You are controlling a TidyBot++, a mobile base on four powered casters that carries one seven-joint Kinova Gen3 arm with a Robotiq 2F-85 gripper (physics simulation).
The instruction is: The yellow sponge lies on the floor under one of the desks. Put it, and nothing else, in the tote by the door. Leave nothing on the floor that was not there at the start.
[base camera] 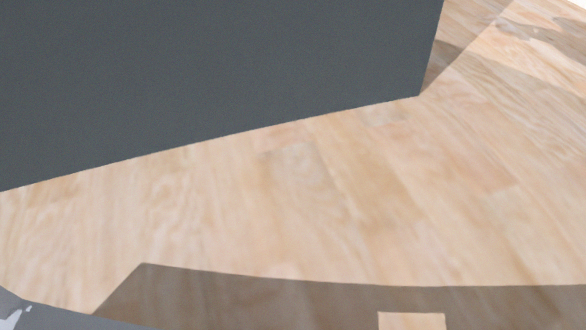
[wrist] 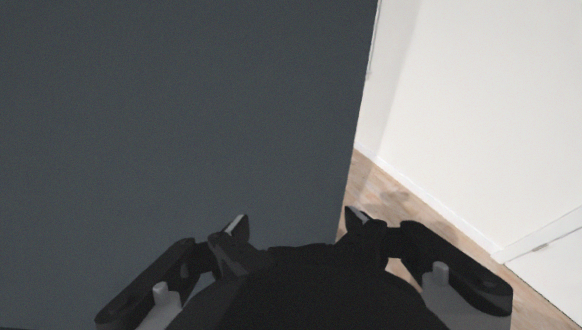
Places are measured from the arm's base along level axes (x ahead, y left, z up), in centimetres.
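Pixels of known places: gripper, fingertip midpoint: (wrist: 296, 220).
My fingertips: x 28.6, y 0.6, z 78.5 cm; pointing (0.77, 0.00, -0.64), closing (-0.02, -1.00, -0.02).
Behind a point stands the place of what it marks.
My gripper (wrist: 296, 220) @(y 0.6, x 28.6, z 78.4 cm) is open, with no thing between its fingertips in the wrist view. Its left finger stands in front of a dark grey panel, and its right finger stands in front of the panel's edge and a strip of wooden floor. The yellow sponge, the desks and the tote do not show in the base camera view or in the wrist view.
The dark grey panel (base camera: 215, 65) @(y 14.0, x 46.4, z -27.3 cm) (wrist: 175, 110) @(y 16.4, x 45.4, z 83.0 cm) fills the upper left of both views, close in front. Wooden floor (base camera: 300, 210) @(y 2.1, x 33.6, z -39.6 cm) (wrist: 385, 190) @(y -79.0, x 111.7, z -39.7 cm) runs past its right edge. A white wall (wrist: 475, 110) @(y -104.2, x 101.5, z 40.6 cm) stands beyond, with white trim (wrist: 545, 235) @(y -123.9, x 45.6, z -2.3 cm) at the right.
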